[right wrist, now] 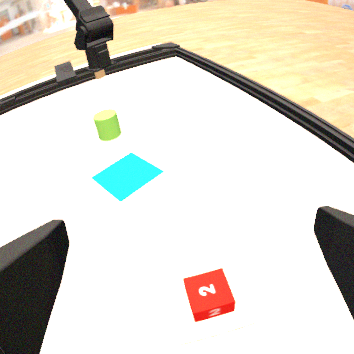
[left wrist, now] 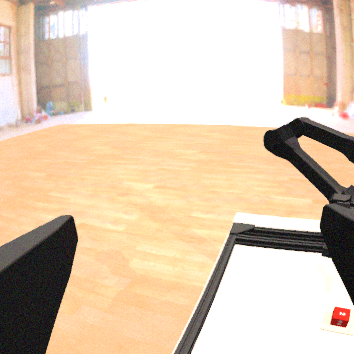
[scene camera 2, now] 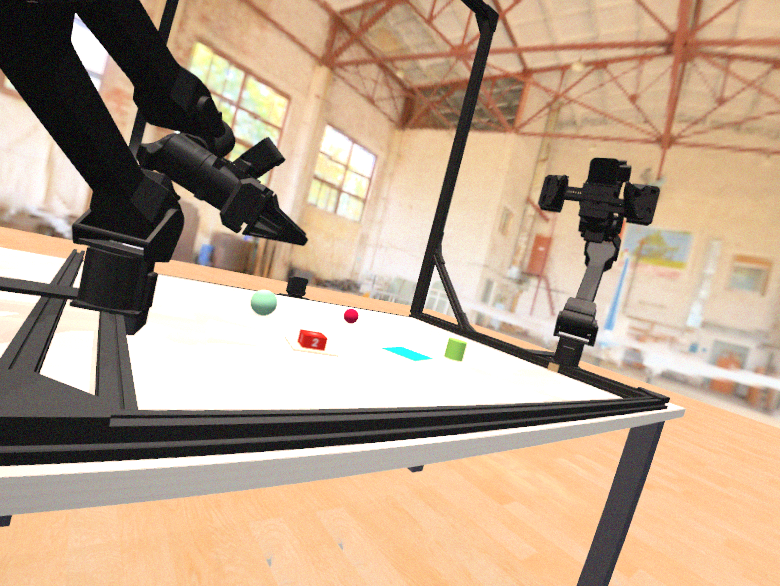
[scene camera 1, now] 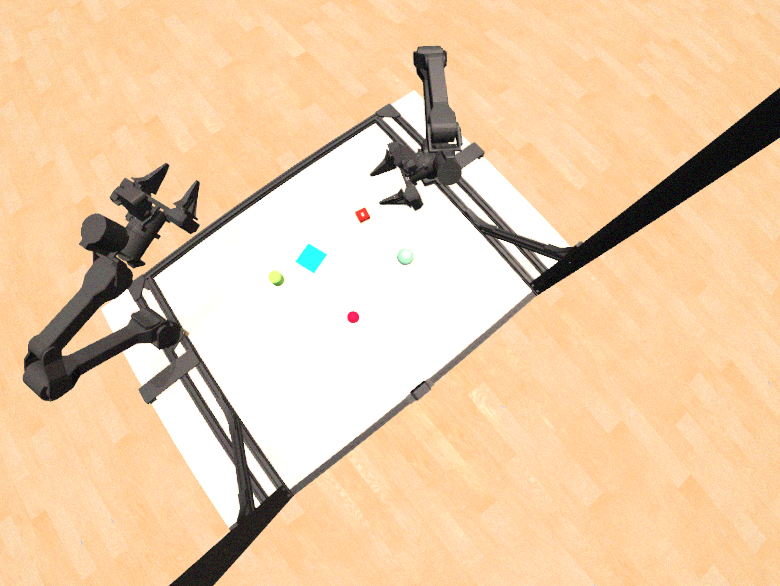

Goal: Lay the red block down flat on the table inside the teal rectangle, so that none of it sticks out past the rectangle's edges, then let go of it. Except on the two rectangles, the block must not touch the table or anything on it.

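Frame: origin at the left arm's base, x ahead, y left, z up, level; millimetres.
Seen in the pictures: left gripper, fingertip midpoint: (left wrist: 202, 223) (scene camera 2: 594, 180) (scene camera 1: 182, 172); right gripper, fingertip midpoint: (right wrist: 194, 227) (scene camera 2: 305, 239) (scene camera 1: 374, 189); left arm's base, origin of the base link: (right wrist: 99, 66) (scene camera 2: 565, 365) (scene camera 1: 171, 336); right arm's base, origin of the base link: (scene camera 2: 112, 306).
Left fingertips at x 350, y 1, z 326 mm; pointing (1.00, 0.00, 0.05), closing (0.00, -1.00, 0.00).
Observation:
Pixels of each thing's middle, then the offset from my left fingertips to it. "*": a spot on its surface instead. Level surfaces: height alone.
- red block, body centre: (right wrist: 208, 295) (scene camera 2: 312, 340) (left wrist: 339, 316) (scene camera 1: 362, 215) dy -275, dx +228, dz -336 mm
- pale rectangle, surface spot: (scene camera 2: 319, 353) (left wrist: 322, 318) * dy -247, dx +241, dz -345 mm
- teal rectangle, surface spot: (right wrist: 127, 177) (scene camera 2: 404, 352) (scene camera 1: 313, 256) * dy -218, dx +51, dz -344 mm
- green cylinder, body centre: (right wrist: 107, 124) (scene camera 2: 455, 349) (scene camera 1: 276, 278) dy -170, dx -58, dz -327 mm
- mint ball, body centre: (scene camera 2: 263, 302) (scene camera 1: 405, 256) dy -447, dx +175, dz -322 mm
- crimson ball, body centre: (scene camera 2: 351, 316) (scene camera 1: 353, 317) dy -412, dx -41, dz -330 mm
- white table, its level: dz -345 mm
The red block (scene camera 1: 362, 214) (scene camera 2: 312, 340) (left wrist: 340, 316) (right wrist: 208, 295), marked with a 2, lies on a pale rectangle (scene camera 2: 319, 353) (left wrist: 327, 324) whose edges are faint. The teal rectangle (scene camera 1: 310, 258) (scene camera 2: 407, 353) (right wrist: 127, 177) lies bare on the table, apart from the block. My right gripper (scene camera 1: 377, 188) (scene camera 2: 305, 239) (right wrist: 194, 227) is open and empty, raised above the table near the block. My left gripper (scene camera 1: 182, 175) (scene camera 2: 598, 197) (left wrist: 202, 223) is open and empty, held high near the table's left corner in scene camera 1, far from the block.
A green cylinder (scene camera 1: 275, 277) (scene camera 2: 455, 349) (right wrist: 108, 125) stands close beside the teal rectangle. A mint ball (scene camera 1: 405, 256) (scene camera 2: 263, 302) and a crimson ball (scene camera 1: 353, 316) (scene camera 2: 350, 315) rest on the white table (scene camera 1: 302, 390). Dark frame rails border the table; black posts rise from it.

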